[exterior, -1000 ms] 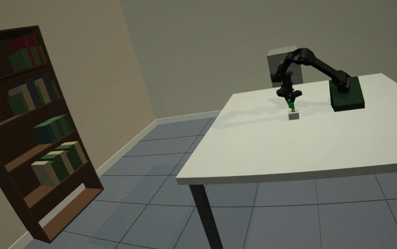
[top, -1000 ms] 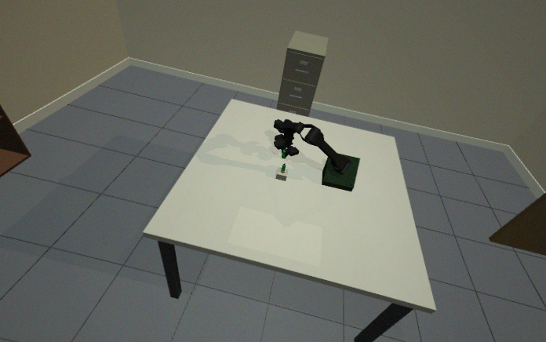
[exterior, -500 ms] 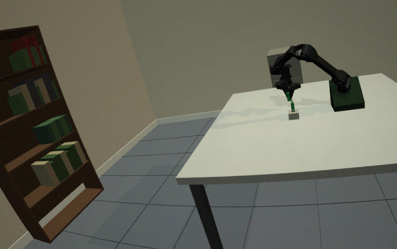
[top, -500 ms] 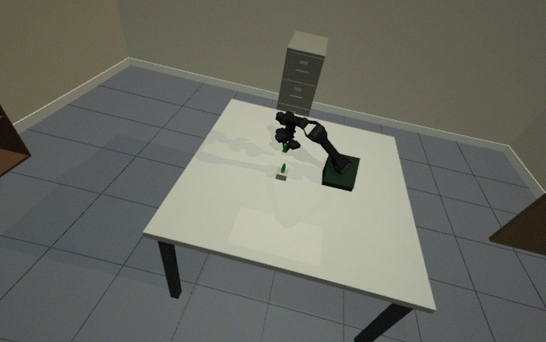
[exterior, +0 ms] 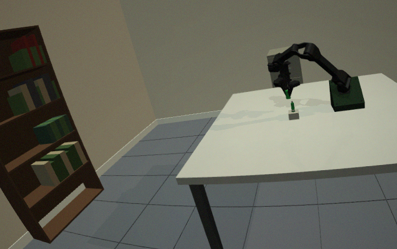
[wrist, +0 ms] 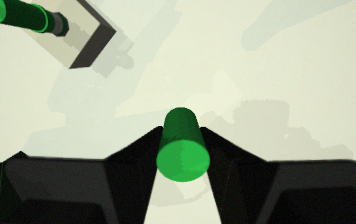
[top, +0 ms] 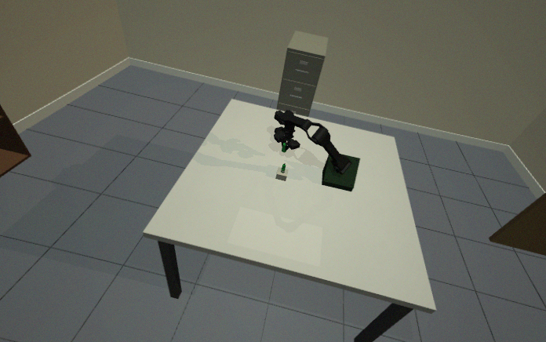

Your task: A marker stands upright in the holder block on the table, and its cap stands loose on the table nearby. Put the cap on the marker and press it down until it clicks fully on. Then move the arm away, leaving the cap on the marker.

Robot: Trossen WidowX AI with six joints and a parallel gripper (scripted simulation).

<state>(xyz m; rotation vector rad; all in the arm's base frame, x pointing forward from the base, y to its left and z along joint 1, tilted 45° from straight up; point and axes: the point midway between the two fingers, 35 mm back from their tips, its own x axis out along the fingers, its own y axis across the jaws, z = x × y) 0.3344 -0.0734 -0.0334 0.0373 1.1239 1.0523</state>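
My gripper tip is now 20 mm past the holder block, 150 mm to the right of it and 70 mm above it. Round my gripper tip: green cap: 10 mm above.
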